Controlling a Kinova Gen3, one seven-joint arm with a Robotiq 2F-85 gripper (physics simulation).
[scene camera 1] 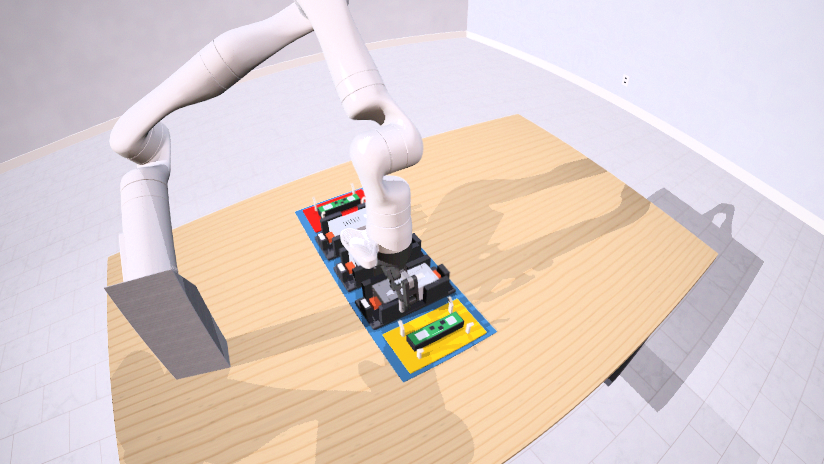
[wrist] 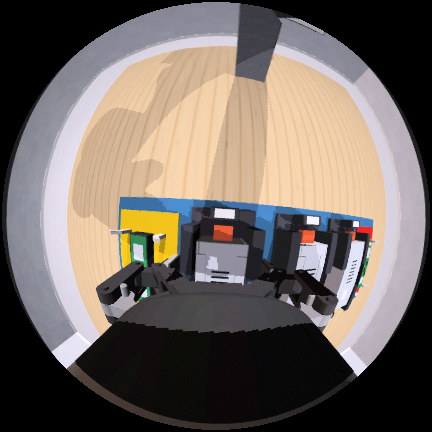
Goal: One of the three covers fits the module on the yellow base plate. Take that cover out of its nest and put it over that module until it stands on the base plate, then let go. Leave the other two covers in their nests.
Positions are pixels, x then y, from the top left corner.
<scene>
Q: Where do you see a blue board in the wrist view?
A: At 271,231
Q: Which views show my gripper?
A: Scene camera 1 and the wrist view: all of them.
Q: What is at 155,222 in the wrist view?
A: A yellow base plate.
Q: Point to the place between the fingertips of my gripper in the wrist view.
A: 218,265
</scene>
